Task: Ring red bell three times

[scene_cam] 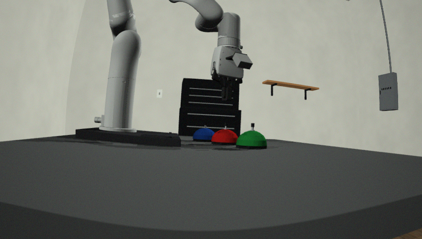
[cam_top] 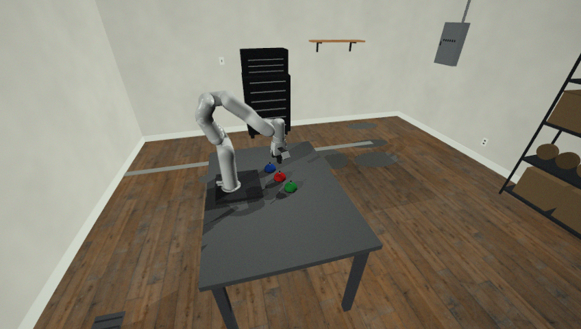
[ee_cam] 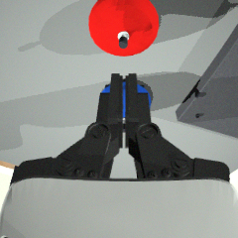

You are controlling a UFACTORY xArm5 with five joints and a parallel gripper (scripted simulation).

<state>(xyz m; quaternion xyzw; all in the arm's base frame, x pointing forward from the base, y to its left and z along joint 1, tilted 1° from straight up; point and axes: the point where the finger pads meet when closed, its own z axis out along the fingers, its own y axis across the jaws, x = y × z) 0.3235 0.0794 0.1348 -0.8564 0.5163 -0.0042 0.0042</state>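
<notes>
Now: the red bell 110 mm below my hand. Round my hand: blue bell 60 mm behind, 120 mm to the left, 110 mm below; green bell 60 mm ahead, 120 mm to the right, 110 mm below.
</notes>
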